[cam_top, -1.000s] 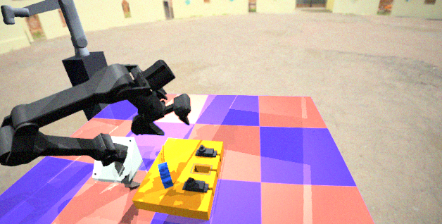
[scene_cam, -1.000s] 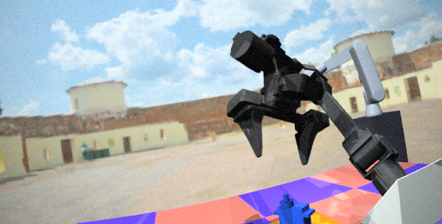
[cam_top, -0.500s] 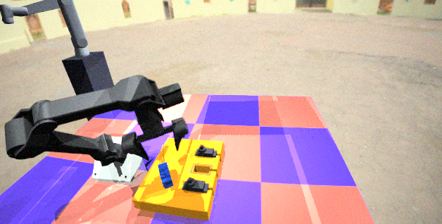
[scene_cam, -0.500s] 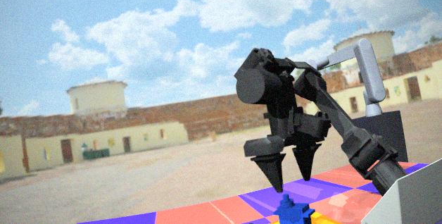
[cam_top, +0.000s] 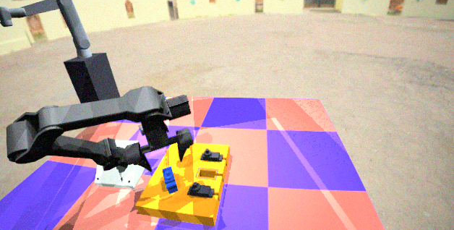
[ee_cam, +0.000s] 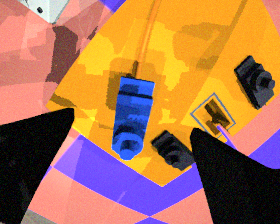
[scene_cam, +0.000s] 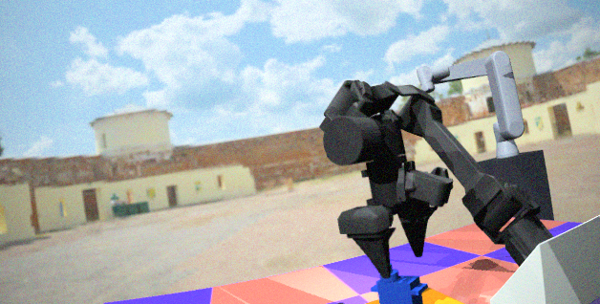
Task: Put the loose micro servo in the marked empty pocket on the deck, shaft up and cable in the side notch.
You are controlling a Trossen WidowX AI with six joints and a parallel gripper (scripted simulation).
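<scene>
The yellow deck is 5 cm to the left of my gripper tip and 10 cm below it.
</scene>
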